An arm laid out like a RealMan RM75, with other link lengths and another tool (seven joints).
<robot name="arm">
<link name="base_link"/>
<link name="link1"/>
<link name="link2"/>
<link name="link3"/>
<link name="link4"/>
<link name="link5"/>
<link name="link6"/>
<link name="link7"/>
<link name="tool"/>
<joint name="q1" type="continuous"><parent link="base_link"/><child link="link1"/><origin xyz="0 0 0.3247" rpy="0 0 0"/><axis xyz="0 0 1"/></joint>
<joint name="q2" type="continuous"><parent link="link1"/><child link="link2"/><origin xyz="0 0 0" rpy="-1.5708 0 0"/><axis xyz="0 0 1"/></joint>
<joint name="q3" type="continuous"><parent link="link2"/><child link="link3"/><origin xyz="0 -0.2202 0" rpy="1.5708 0 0"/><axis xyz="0 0 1"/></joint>
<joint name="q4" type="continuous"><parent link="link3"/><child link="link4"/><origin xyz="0 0 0" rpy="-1.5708 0 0"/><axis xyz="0 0 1"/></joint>
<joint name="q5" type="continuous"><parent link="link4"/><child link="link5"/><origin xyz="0 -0.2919 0" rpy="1.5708 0 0"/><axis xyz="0 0 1"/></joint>
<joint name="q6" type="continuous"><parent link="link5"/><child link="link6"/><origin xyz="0 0 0" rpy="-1.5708 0 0"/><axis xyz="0 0 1"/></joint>
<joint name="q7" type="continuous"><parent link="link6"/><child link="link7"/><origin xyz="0 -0.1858 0" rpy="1.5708 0 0"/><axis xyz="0 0 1"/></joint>
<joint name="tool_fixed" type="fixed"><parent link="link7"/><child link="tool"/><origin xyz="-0.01 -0.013 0.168" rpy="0.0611 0 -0.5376"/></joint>
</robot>
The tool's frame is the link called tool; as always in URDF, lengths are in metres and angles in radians. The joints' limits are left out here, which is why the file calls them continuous.
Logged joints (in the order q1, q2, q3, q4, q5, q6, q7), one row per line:
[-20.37 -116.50 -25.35 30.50 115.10 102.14 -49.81]
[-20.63 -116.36 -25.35 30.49 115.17 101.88 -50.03]
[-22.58 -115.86 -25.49 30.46 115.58 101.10 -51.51]
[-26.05 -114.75 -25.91 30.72 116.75 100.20 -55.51]
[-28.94 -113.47 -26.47 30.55 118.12 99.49 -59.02]
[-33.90 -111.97 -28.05 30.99 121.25 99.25 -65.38]
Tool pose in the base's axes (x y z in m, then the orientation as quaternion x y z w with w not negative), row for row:
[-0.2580 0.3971 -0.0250 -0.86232 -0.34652 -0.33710 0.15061]
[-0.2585 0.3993 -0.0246 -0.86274 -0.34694 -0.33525 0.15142]
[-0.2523 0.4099 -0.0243 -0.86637 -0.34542 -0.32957 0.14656]
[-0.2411 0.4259 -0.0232 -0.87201 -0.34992 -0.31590 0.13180]
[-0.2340 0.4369 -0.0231 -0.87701 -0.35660 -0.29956 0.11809]
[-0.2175 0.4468 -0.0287 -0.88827 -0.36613 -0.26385 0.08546]
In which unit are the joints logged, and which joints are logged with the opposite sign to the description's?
The joints are logged in degrees. Opposite sign: q3.
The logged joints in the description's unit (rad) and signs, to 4 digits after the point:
[-0.3555 -2.0333 0.4424 0.5323 2.0089 1.7827 -0.8693]
[-0.3601 -2.0309 0.4424 0.5322 2.0101 1.7781 -0.8732]
[-0.3941 -2.0221 0.4449 0.5316 2.0173 1.7645 -0.8990]
[-0.4547 -2.0028 0.4522 0.5362 2.0377 1.7488 -0.9688]
[-0.5051 -1.9804 0.4620 0.5332 2.0616 1.7364 -1.0301]
[-0.5917 -1.9542 0.4896 0.5409 2.1162 1.7322 -1.1411]

